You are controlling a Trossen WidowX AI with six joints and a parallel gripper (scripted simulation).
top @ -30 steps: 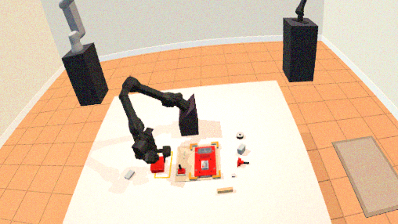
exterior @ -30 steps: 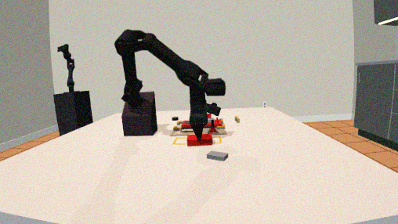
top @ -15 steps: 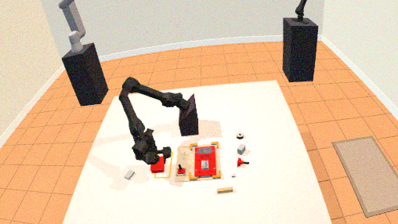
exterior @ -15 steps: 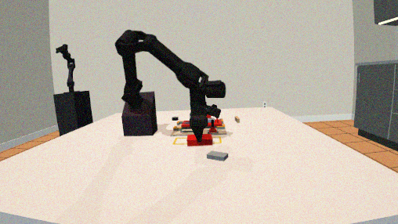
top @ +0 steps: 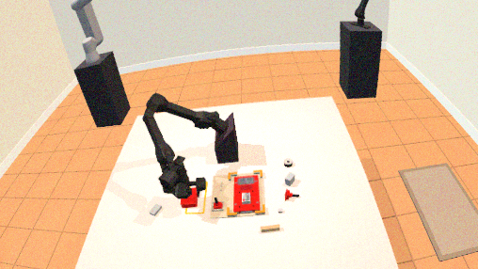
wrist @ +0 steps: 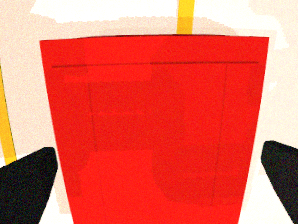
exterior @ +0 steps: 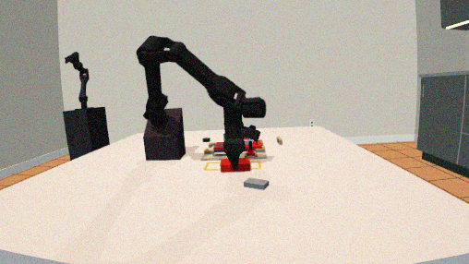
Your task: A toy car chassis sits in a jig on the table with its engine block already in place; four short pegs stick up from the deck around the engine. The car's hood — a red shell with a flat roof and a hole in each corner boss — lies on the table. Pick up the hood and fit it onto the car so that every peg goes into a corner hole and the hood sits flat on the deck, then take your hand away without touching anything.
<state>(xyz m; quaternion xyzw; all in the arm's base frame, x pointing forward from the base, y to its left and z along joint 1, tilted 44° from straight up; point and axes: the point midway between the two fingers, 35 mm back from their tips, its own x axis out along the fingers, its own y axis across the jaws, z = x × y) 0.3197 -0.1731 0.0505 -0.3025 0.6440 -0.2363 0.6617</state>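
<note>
The grey engine block lies 30 mm ahead of my gripper tip, 260 mm to the left of it and 10 mm above it. Also, from my gripper tip: orange-cornered jig (10 mm behind, 230 mm to the left); red hood (right at my gripper tip); wooden block (190 mm ahead, 350 mm to the left).
</note>
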